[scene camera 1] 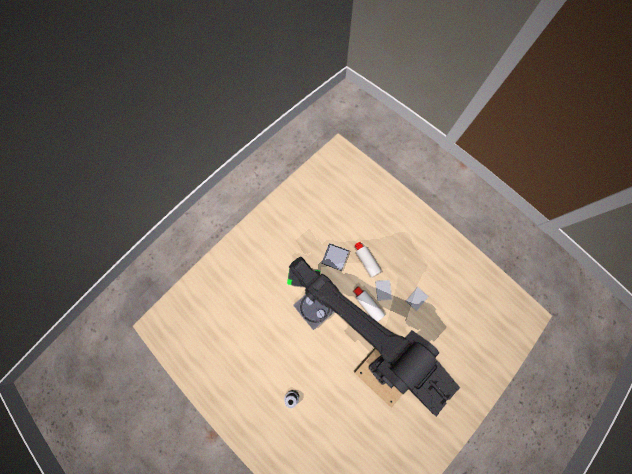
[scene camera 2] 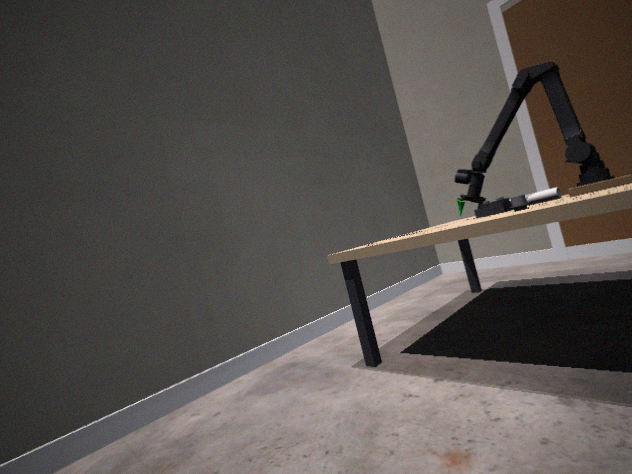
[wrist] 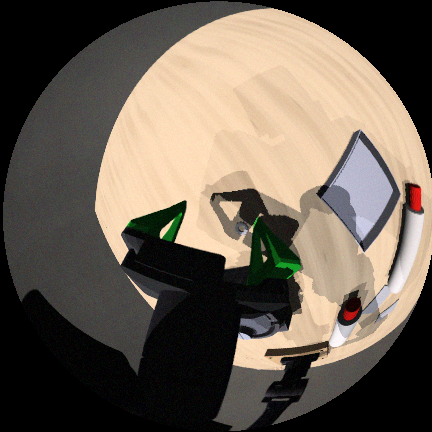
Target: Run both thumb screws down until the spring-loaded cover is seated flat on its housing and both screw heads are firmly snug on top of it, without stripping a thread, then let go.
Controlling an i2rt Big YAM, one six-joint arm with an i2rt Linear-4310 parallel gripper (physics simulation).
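Note:
The dark square housing sits on the table, with the round cover on top. Two pale slotted screw heads, one nearer the front and one nearer the arm's wrist, show on the cover. In the wrist view the housing is mostly hidden behind my gripper body. My gripper is open and empty, its green fingertips low above the table just beyond the housing, off both screws. A small metal ring lies on the table near the right fingertip. Whether the cover is flat or the heads touch it, I cannot tell.
A grey square tray lies beyond the housing. Two white red-capped bottles lie right of it. Two thin grey plates lie near them. A small metallic cylinder stands at lower left.

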